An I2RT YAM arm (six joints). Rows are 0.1 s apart.
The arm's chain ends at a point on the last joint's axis. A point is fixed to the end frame.
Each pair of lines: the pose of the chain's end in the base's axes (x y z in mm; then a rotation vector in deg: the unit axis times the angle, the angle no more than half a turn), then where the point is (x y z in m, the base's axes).
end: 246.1 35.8 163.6 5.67 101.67 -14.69
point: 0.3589 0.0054 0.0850
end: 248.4 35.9 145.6 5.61 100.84 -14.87
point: 0.3622 0.0051 0.0687
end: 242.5 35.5 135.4 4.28 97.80 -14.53
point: 0.3607 0.0059 0.0649
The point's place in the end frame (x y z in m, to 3 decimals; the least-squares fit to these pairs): 0.054 0.003 0.130
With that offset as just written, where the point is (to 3 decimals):
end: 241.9 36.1 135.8 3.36 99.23 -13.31
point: 0.359 0.010 0.062
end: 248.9 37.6 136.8 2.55 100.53 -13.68
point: 0.364 0.011 0.061
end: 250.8 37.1 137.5 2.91 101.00 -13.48
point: 0.366 0.011 0.060
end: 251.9 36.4 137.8 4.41 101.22 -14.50
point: 0.366 0.007 0.060
